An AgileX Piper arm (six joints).
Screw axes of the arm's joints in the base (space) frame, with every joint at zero. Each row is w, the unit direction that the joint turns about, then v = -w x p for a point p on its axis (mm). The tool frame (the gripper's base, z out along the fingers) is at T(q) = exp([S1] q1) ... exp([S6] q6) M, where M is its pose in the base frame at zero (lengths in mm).
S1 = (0, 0, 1, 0, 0, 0)
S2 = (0, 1, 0, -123, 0, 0)
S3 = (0, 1, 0, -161.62, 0, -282.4)
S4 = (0.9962, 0, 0.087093, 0, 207.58, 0)
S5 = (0, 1, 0, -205.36, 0, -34.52)
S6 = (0.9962, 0, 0.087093, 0, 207.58, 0)
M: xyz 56.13 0 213.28 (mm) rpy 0 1.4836 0 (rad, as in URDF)
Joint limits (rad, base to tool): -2.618..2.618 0..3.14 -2.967..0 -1.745..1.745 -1.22..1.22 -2.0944..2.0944
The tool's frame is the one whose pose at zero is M.
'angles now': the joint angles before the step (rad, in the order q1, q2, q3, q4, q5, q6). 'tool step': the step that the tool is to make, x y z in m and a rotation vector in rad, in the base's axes. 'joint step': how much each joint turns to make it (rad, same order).
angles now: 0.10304 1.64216 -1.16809 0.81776 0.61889 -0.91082
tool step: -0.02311 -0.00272 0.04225 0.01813 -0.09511 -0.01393
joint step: 0.00000 -0.13090 0.00393 -0.02831 0.01356 0.05003
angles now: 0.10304 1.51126 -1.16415 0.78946 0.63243 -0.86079
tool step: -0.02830 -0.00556 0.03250 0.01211 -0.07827 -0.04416
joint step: 0.00001 -0.13252 0.02485 -0.05647 -0.00859 0.08577
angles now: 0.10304 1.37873 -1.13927 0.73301 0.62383 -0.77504
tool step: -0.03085 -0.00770 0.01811 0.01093 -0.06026 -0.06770
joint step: 0.00002 -0.13156 0.05897 -0.07190 -0.03406 0.10267
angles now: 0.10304 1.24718 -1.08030 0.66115 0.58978 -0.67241
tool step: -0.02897 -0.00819 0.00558 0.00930 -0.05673 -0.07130
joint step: -0.00001 -0.12291 0.08380 -0.06654 -0.05653 0.08765
